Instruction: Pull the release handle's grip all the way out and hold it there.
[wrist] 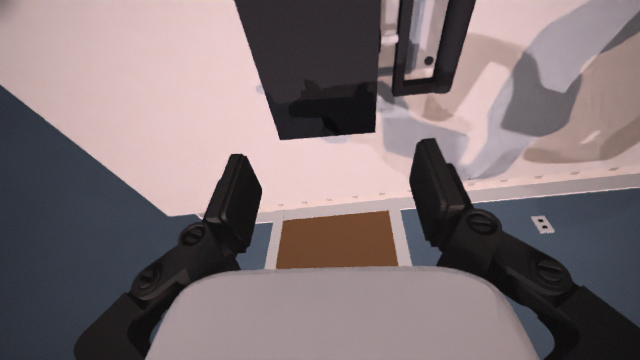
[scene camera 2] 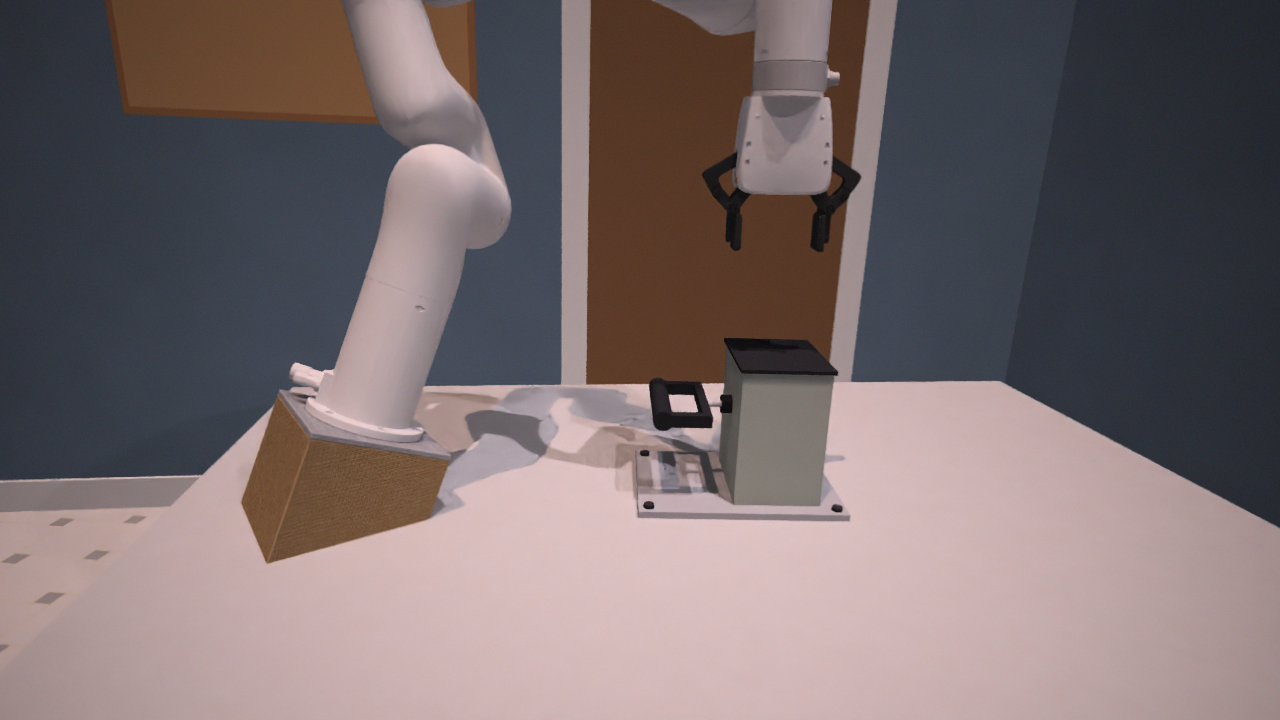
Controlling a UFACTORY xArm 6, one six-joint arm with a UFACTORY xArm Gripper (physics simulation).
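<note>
The release handle's black grip [scene camera 2: 660, 404] [wrist: 455, 45] is the thick bar of a rectangular loop. The loop sits on a short light rod close to the left side of a pale green housing [scene camera 2: 776, 438] in the scene view. The housing has a dark top [scene camera 2: 778, 355] [wrist: 320, 65]. In the wrist view the loop is at the upper right, beside that top. My gripper [scene camera 2: 777, 243] [wrist: 330, 166] points down, open and empty, high above the housing and to the right of the grip in the scene view.
The housing stands on a grey base plate [scene camera 2: 742, 514] with dark bolts, on the white table [scene camera 2: 537, 608]. My arm's base stands on a brown block [scene camera 2: 349, 497] at the table's left. A brown door [scene camera 2: 662, 223] [wrist: 337, 242] and blue walls are behind.
</note>
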